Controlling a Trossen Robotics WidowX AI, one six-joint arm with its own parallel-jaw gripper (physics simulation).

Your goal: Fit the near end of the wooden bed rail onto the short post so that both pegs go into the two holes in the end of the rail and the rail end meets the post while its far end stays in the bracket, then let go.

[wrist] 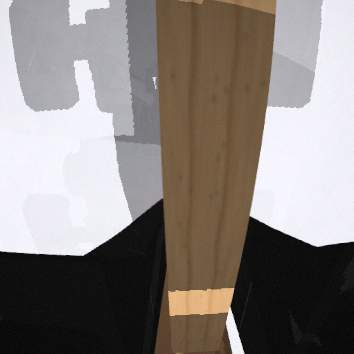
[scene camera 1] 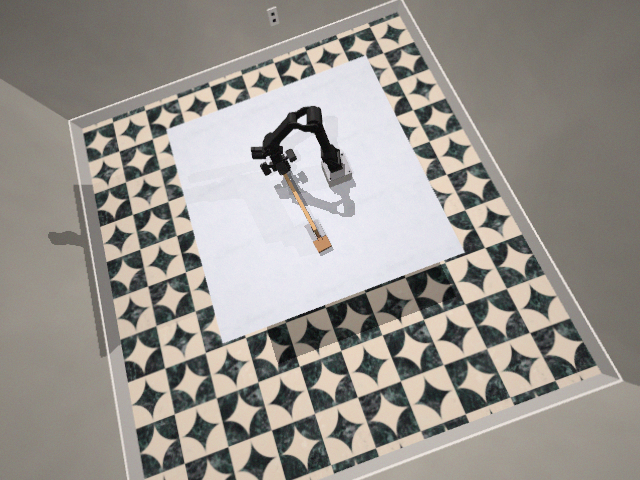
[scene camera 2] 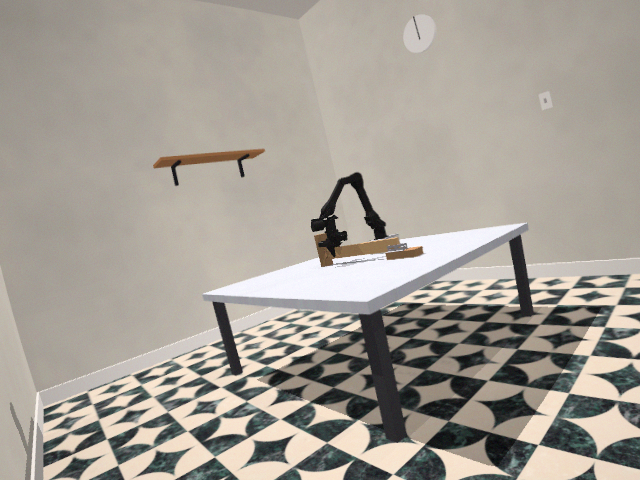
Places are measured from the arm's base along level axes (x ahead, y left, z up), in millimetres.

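Pixels of known places: gripper, fingertip midpoint: [scene camera 2: 335, 256]; arm's base at its link origin: [scene camera 1: 334, 165] [scene camera 2: 381, 238].
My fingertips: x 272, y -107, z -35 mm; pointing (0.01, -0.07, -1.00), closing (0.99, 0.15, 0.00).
Ahead of a thing's pixels: the offset from my fingertips to its middle. Level surfaces: height alone.
The wooden bed rail {28 mm back, 183 mm left, 21 mm up} [scene camera 1: 302, 205] [scene camera 2: 368, 248] [wrist: 210, 150] runs from my gripper toward the bracket. My gripper [scene camera 1: 284, 172] [scene camera 2: 331, 252] [wrist: 187, 206] points down and is shut on the rail near its near end. The short post [scene camera 2: 320, 242] stands upright at the left of the gripper in the second scene view; it does not show clearly in the first. The far end of the rail is at the grey bracket [scene camera 1: 309, 228] [scene camera 2: 396, 247], between its sides as seen from above. The fingers hide where rail and post meet, so pegs, holes and any gap cannot be seen.
An orange-brown block {64 mm back, 419 mm left, 27 mm down} [scene camera 1: 322, 244] [scene camera 2: 405, 253] lies beside the bracket at the far end of the rail. The arm's base [scene camera 1: 337, 174] stands on the white table {44 mm down} [scene camera 1: 232, 289] [scene camera 2: 310, 286] to one side of the rail. A wall shelf [scene camera 2: 209, 158] hangs behind the table.
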